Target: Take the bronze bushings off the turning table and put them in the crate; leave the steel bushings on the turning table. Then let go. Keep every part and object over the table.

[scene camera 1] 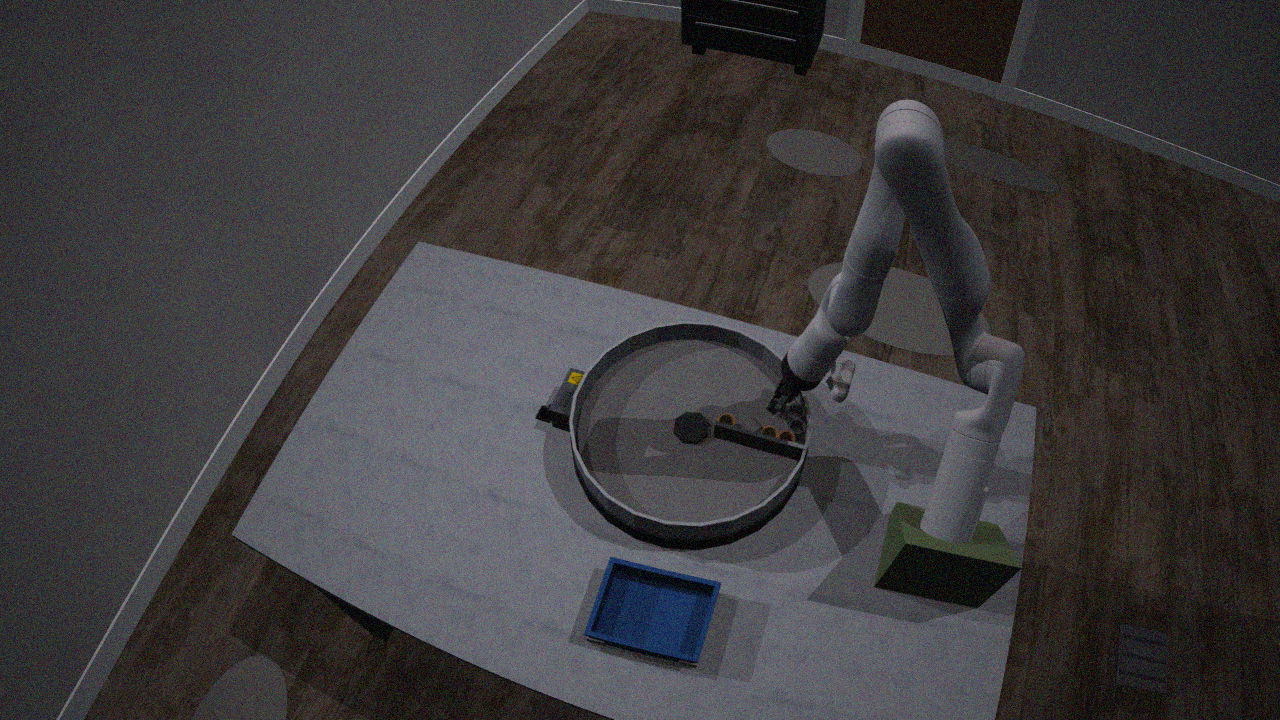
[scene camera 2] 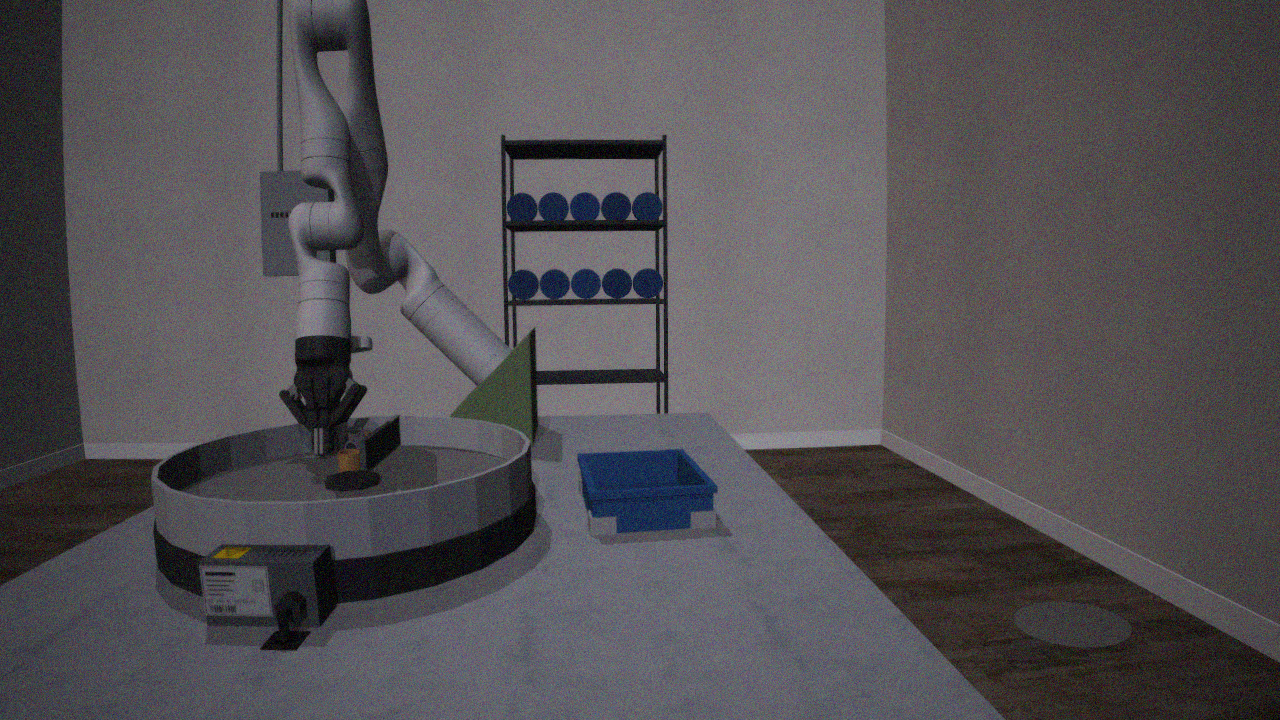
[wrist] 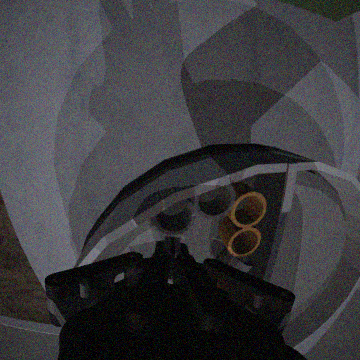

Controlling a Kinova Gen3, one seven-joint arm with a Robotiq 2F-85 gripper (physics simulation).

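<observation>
My gripper is shut and empty, low inside the wall of the turning table. In the wrist view, a bronze bushing stands near the divider bar, and a second bronze bushing stands beside it, both right of my fingertips. In scene view 1, another bronze bushing stands nearer the hub; in scene view 2 a bronze bushing shows. Two steel bushings stand beyond my fingertips near the wall. Another steel part is partly hidden. The blue crate is empty.
A dark divider bar runs from the hub to the wall. A grey box with a yellow label stands against the turning table's outside. The green arm mount stands at the table's right in scene view 1.
</observation>
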